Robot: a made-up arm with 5 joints.
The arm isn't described. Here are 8 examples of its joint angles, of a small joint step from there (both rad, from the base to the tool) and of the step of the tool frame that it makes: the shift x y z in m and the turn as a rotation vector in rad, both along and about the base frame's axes.
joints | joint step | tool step
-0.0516 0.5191 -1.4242 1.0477 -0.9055 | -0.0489 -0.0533 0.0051 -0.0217 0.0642 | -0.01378 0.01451 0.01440 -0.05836 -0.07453 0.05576
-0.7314 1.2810 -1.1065 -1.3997 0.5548 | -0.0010 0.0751 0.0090 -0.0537 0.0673 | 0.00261 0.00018 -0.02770 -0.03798 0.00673 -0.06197
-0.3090 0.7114 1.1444 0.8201 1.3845 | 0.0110 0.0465 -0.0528 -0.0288 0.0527 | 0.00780 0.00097 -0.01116 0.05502 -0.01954 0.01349
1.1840 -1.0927 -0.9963 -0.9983 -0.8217 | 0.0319 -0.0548 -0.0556 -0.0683 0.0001 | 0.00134 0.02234 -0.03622 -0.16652 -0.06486 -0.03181
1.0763 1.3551 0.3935 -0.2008 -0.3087 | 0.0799 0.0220 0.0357 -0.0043 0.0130 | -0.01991 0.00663 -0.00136 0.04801 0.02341 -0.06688
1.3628 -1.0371 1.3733 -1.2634 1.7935 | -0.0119 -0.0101 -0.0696 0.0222 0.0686 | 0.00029 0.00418 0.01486 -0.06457 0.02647 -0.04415
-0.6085 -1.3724 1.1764 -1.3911 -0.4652 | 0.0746 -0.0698 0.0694 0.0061 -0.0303 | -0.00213 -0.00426 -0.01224 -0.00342 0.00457 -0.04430
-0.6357 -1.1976 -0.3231 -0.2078 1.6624 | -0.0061 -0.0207 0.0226 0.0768 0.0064 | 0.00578 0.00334 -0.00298 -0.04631 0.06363 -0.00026
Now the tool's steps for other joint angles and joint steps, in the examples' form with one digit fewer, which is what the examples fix.
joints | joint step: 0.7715 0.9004 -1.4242 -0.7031 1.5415 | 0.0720 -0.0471 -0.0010 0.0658 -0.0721
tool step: -0.0252 -0.0109 0.0115 0.0300 -0.0058 -0.0043
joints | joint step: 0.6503 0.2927 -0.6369 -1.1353 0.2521 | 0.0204 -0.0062 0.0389 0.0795 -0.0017
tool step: 0.0048 -0.0115 -0.0092 0.0690 0.0885 -0.0187
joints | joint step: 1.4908 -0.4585 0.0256 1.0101 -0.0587 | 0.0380 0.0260 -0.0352 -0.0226 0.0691
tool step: -0.0090 -0.0057 0.0043 -0.0353 0.0565 -0.0012
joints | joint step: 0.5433 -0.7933 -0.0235 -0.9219 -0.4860 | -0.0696 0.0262 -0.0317 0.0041 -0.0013
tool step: 0.0043 0.0006 0.0035 -0.0009 -0.0011 0.0709
